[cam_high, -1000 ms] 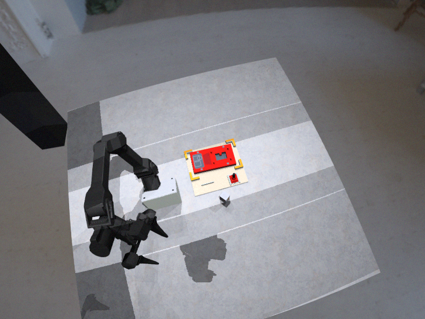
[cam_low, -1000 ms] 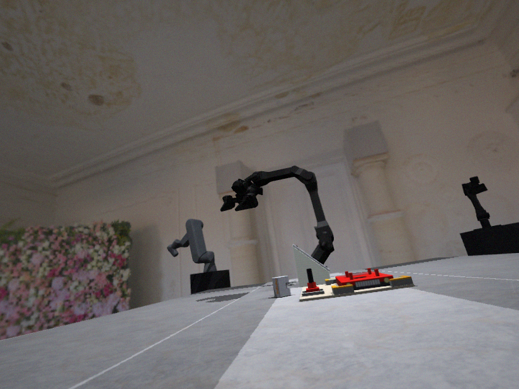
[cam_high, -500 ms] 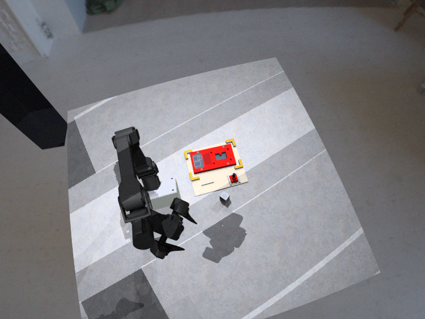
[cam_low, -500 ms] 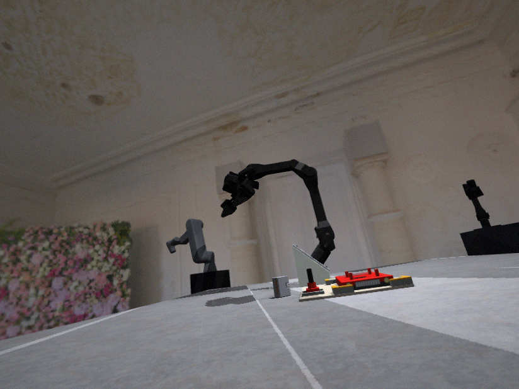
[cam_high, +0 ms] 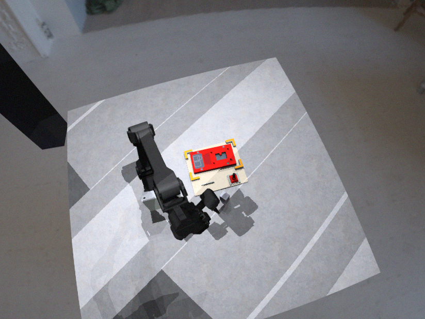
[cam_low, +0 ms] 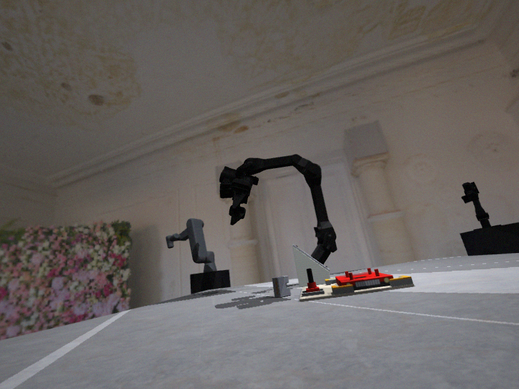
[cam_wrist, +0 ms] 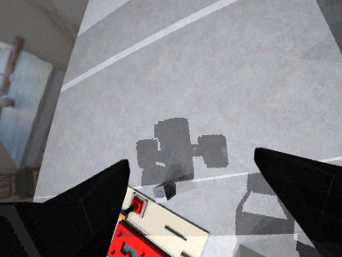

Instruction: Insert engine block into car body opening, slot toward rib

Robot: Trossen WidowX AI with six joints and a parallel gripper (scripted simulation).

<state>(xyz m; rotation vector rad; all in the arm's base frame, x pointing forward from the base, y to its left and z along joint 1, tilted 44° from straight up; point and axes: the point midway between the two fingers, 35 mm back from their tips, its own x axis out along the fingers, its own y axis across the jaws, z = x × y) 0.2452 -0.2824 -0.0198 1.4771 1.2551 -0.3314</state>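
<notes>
Now: the grey engine block 7 cm ahead of my gripper tip, 16 cm to the left of it and 24 cm below it.
</notes>
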